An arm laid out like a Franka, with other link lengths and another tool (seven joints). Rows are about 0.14 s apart.
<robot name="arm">
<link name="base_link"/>
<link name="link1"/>
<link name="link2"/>
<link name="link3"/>
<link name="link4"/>
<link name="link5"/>
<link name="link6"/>
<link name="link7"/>
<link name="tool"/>
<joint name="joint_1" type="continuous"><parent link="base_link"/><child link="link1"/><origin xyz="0.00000 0.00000 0.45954"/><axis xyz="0 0 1"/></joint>
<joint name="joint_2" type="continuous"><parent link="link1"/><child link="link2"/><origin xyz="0.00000 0.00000 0.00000"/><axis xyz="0 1 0"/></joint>
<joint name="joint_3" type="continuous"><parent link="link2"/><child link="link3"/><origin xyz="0.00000 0.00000 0.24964"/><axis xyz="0 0 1"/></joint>
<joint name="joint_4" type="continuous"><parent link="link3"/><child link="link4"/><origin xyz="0.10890 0.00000 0.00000"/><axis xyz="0 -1 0"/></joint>
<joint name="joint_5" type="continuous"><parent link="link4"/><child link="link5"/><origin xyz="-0.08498 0.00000 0.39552"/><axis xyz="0 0 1"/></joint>
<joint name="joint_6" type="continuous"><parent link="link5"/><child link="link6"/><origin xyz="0.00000 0.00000 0.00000"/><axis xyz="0 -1 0"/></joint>
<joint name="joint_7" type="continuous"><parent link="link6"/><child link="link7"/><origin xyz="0.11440 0.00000 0.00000"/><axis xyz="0 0 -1"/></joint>
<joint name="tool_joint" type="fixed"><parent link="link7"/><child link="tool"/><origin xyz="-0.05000 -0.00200 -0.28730" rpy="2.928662 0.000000 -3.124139"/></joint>
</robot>
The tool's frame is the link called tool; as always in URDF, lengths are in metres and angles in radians. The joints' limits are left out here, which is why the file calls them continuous.
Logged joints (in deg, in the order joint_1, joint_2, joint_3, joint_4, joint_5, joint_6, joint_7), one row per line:
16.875 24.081 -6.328 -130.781 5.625 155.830 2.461
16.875 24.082 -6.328 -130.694 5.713 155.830 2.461
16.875 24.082 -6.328 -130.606 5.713 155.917 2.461
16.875 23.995 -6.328 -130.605 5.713 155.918 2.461
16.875 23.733 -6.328 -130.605 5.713 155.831 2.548
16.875 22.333 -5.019 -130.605 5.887 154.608 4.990
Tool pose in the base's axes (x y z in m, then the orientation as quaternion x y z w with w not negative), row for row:
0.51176 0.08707 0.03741 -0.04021 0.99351 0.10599 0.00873
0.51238 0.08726 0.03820 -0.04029 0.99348 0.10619 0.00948
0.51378 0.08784 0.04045 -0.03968 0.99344 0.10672 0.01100
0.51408 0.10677 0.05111 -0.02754 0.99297 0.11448 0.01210
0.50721 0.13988 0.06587 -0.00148 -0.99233 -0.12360 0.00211
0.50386 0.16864 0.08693 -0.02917 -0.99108 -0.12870 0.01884
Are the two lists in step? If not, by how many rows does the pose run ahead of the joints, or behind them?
The pose runs 2 rows ahead of the joints: the pose in row i belongs to the joints in row i + 2.
